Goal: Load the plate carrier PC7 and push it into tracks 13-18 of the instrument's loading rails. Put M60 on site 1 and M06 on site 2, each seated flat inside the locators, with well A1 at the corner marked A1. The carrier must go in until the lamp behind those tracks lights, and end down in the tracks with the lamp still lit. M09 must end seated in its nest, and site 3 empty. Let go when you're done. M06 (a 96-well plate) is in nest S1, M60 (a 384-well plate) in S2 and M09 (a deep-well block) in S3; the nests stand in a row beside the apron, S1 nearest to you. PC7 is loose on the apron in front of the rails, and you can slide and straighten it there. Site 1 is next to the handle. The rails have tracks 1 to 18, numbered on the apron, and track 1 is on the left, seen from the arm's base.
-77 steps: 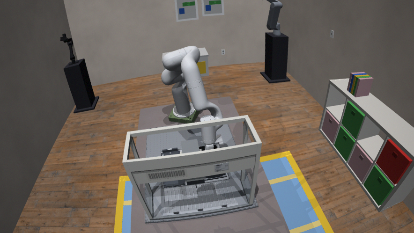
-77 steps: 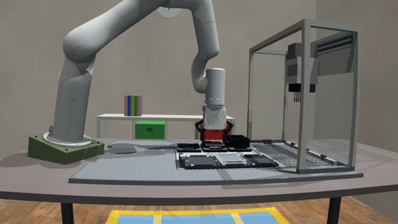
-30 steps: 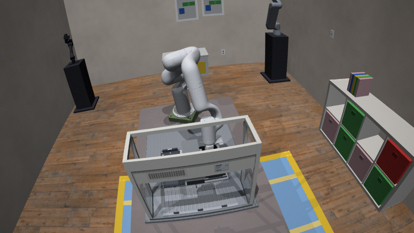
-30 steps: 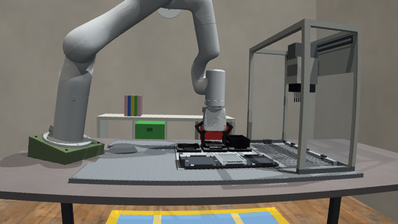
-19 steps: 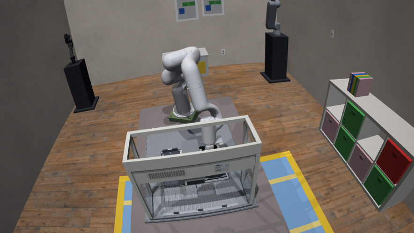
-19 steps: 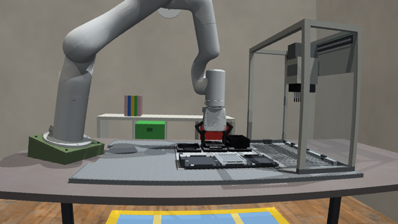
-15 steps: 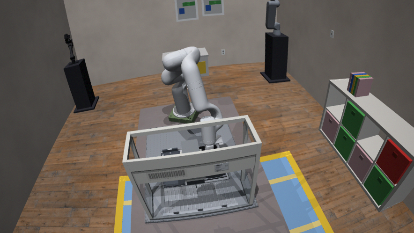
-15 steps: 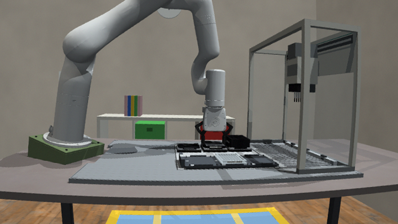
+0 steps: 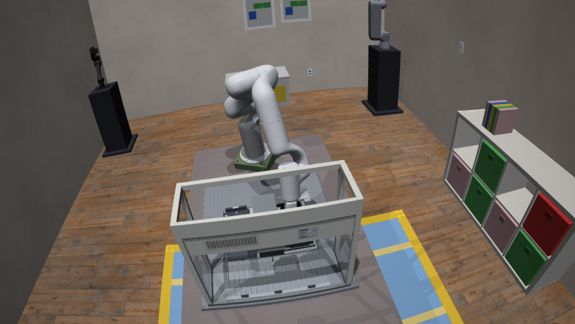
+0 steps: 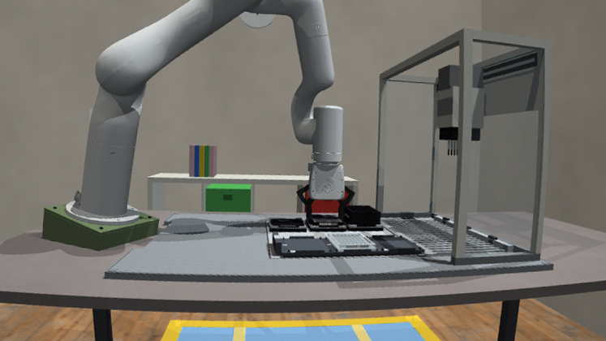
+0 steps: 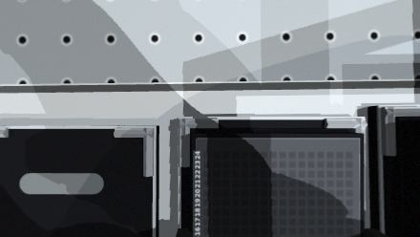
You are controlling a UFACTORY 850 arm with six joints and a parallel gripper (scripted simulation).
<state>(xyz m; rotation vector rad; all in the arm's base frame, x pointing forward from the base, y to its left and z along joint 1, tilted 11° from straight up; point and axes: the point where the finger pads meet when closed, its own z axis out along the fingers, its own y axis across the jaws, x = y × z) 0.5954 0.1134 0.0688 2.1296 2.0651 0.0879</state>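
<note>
Right now the nest S2 is 20 mm below my hand. From my hand the other things lie so: 96-well plate M06: 260 mm to the right, 10 mm below, 10 mm ahead; then nest S1: 110 mm behind, 20 mm below; then carrier PC7: 260 mm to the right, 10 mm below.
</note>
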